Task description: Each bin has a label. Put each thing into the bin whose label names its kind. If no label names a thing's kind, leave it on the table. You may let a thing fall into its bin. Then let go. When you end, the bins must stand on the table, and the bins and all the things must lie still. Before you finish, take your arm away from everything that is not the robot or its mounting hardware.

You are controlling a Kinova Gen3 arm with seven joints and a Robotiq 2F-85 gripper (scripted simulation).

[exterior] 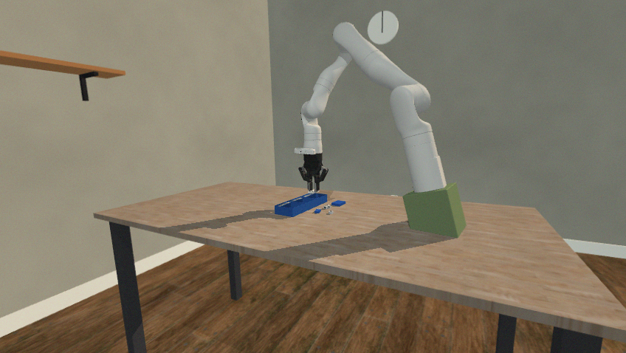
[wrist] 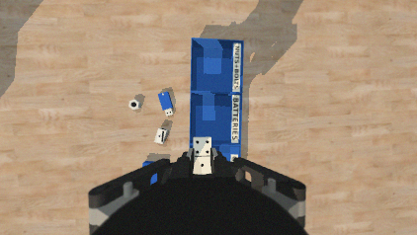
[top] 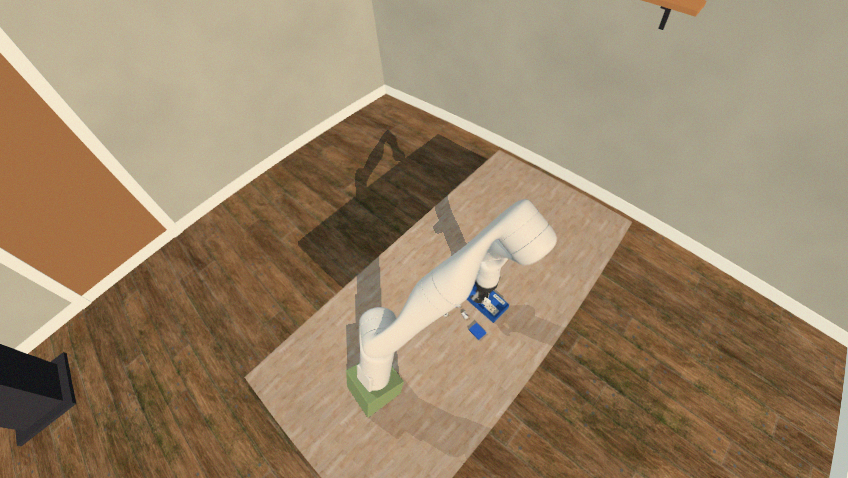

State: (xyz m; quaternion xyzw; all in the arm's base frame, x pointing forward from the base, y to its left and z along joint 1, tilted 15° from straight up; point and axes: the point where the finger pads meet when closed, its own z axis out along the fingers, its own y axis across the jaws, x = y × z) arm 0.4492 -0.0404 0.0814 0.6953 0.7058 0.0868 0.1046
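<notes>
The white tile is 10 mm ahead of my hand, 40 mm to the right of it and 60 mm below it. From my hand the other things lie so: flat blue block 90 mm behind, 60 mm to the right, 70 mm below; grey ring 120 mm behind, 70 mm to the left, 70 mm below.
</notes>
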